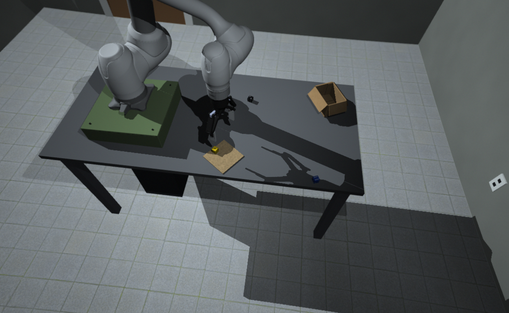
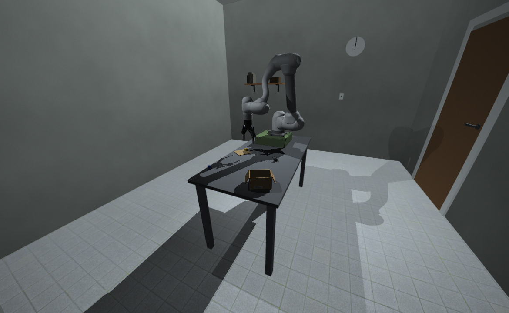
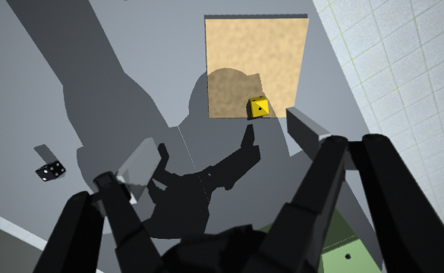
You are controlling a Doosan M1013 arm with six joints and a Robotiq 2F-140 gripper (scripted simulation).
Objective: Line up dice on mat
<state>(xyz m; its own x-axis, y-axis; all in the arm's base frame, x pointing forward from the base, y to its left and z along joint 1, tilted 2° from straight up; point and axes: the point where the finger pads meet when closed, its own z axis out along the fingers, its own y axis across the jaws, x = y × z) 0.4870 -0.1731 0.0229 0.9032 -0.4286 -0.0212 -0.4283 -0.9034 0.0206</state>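
Right now my hand is 320 mm to the right of the black die, 120 mm above it and 100 mm short of it. Also, from my hand: tan mat (130 mm below, 70 mm to the right, 10 mm ahead); then yellow die (110 mm below, 50 mm to the right, 40 mm behind); then blue die (450 mm ahead, 160 mm to the right, 120 mm below).
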